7 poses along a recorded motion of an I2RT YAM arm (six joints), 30 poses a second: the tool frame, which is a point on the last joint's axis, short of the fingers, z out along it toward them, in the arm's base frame.
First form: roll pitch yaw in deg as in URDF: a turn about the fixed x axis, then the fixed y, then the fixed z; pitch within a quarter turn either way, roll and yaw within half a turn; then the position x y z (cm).
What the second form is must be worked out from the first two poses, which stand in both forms.
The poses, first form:
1: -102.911 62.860 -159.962 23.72 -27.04 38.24
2: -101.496 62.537 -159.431 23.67 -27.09 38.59
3: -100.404 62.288 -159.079 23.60 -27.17 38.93
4: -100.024 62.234 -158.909 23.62 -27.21 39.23
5: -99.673 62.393 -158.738 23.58 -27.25 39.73
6: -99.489 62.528 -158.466 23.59 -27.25 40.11
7: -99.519 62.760 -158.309 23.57 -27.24 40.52
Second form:
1: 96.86 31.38 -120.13 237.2 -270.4 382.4
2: 96.13 30.65 -120.13 236.7 -270.9 385.9
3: 95.57 30.04 -120.12 236.0 -271.7 389.3
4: 95.37 29.87 -120.08 236.2 -272.1 392.3
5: 95.15 29.75 -119.83 235.8 -272.5 397.3
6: 95.03 29.87 -119.66 235.9 -272.5 401.1
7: 95.02 30.08 -119.44 235.7 -272.4 405.2
